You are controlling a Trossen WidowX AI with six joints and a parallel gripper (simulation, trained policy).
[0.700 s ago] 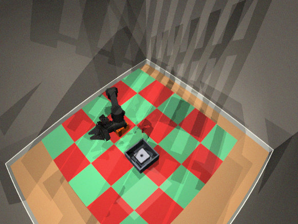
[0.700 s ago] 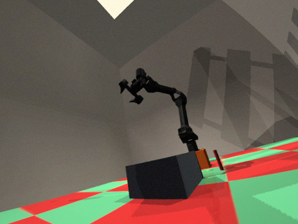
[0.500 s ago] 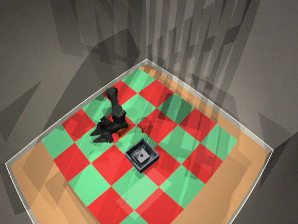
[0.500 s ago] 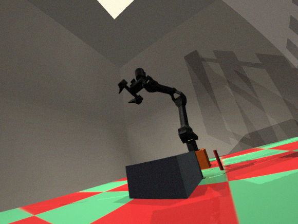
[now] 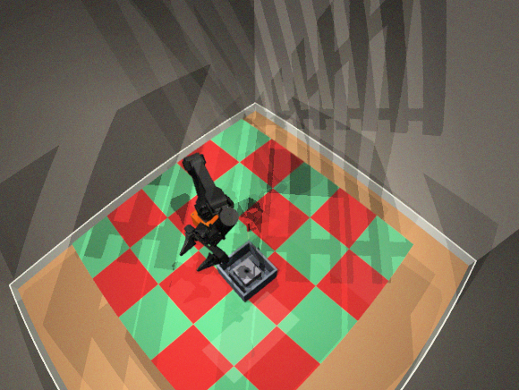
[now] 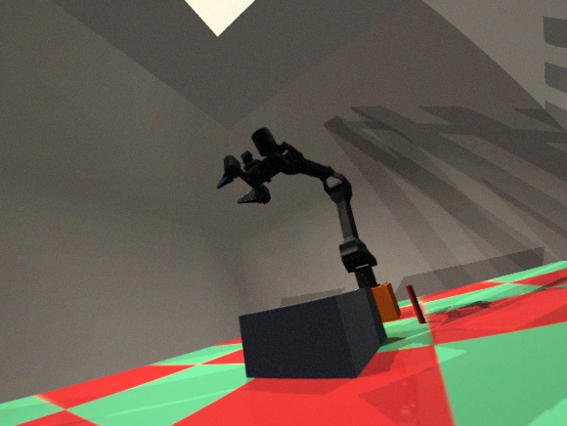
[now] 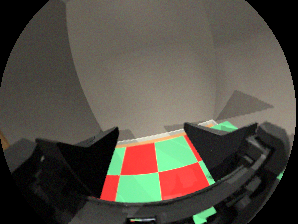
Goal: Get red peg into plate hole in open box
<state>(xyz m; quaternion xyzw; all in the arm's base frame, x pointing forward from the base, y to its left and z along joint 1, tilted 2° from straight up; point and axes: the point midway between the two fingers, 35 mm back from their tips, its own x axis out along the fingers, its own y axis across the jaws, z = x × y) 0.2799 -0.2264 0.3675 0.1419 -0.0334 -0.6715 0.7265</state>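
My gripper tip is now 41 cm above the red peg, 38 cm to the right of it and 14 cm past it. From my gripper tip the other things lie so: dark box 42 cm below, 21 cm to the left, 3 cm ahead.
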